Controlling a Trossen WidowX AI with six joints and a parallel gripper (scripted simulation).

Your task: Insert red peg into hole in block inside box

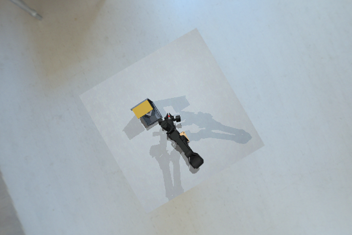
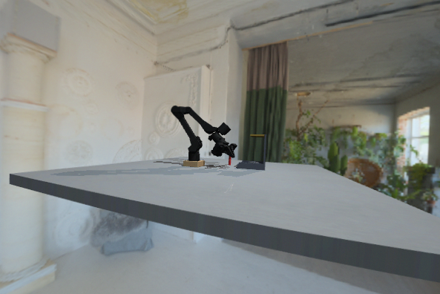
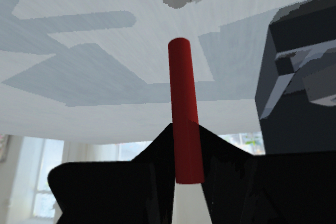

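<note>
Right now my gripper tip is 170 mm short of the back wall, 160 mm to the right of it and 40 mm below it. The rest, counted from my gripper tip: red peg 30 mm behind, 10 mm to the left, 10 mm below; then yellow roof 120 mm ahead, 150 mm to the left, 140 mm above.
</note>
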